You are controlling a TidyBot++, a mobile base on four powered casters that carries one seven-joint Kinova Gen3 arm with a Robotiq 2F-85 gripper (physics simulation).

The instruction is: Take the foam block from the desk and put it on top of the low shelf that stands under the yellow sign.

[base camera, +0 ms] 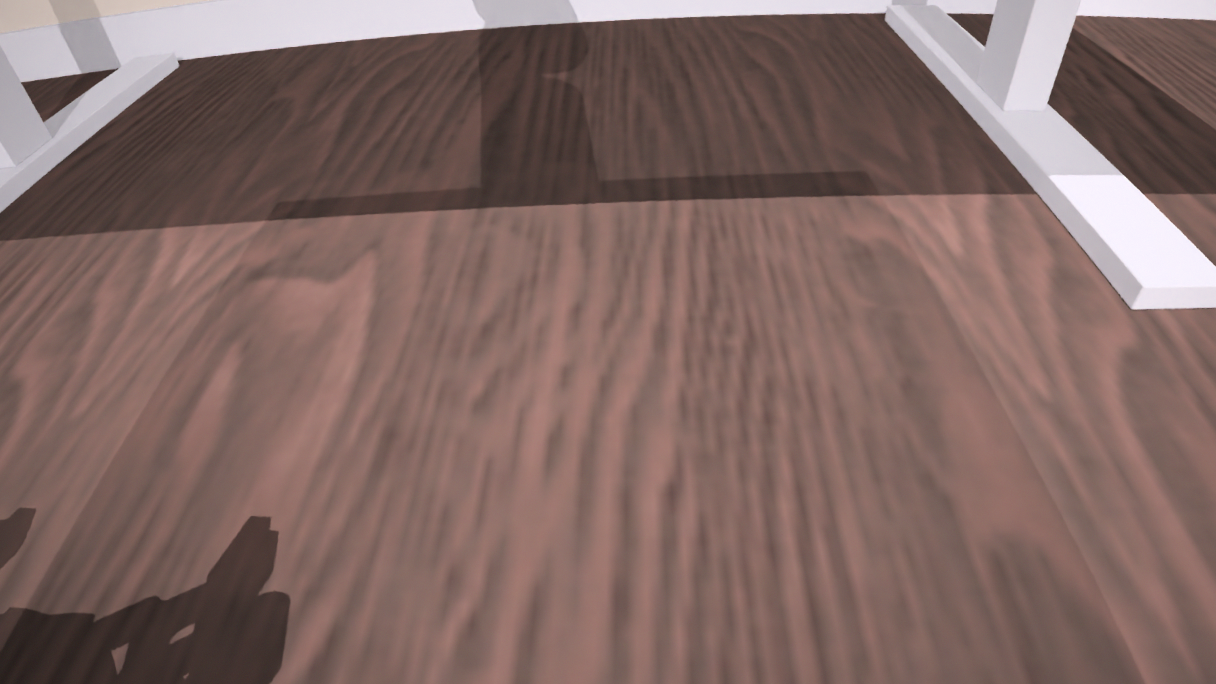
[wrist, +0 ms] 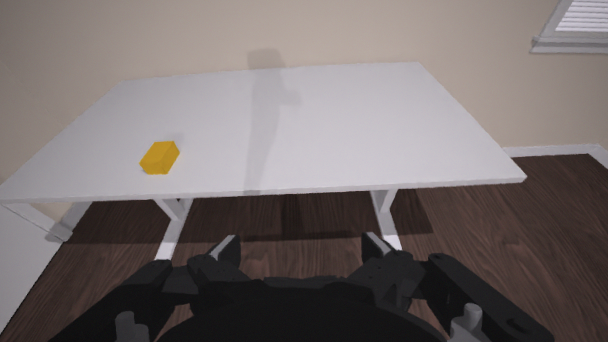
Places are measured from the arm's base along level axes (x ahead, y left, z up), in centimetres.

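Pixels of known places: gripper, between the fingertips: [wrist: 301, 247].
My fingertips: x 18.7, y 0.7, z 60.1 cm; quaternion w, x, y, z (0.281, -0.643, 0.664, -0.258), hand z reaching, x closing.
For each thing: its top centre in the pictures, then the offset to it from my fingertips. "*": a spot on its surface instead. Level surfaces: height alone.
- yellow foam block, centre of its top: [wrist: 156, 151] dy +40.9, dx +39.9, dz -23.3 cm
- white desk, height of its surface: dz -27.8 cm
- wooden floor, height of its surface: dz -99.8 cm
- window, a spot on its surface: [wrist: 582, 25] * dy -137.9, dx +103.4, dz -11.7 cm
A yellow foam block [wrist: 160, 158] lies on the left part of the white desk [wrist: 350, 125], near its front edge, in the wrist view. My gripper [wrist: 301, 247] is open and empty. It is in front of the desk, with the block ahead of it and to the left. The desk's feet also show in the base camera view, where the block is out of sight. The low shelf and the yellow sign do not show in either view.
White desk feet [base camera: 1096, 212] [wrist: 169, 240] stand on the wooden floor [base camera: 595, 425]. A wall is behind the desk. Part of a white door [wrist: 20, 260] is at the left, and a window [wrist: 582, 25] is at the upper right. Arm shadows fall on desk and floor.
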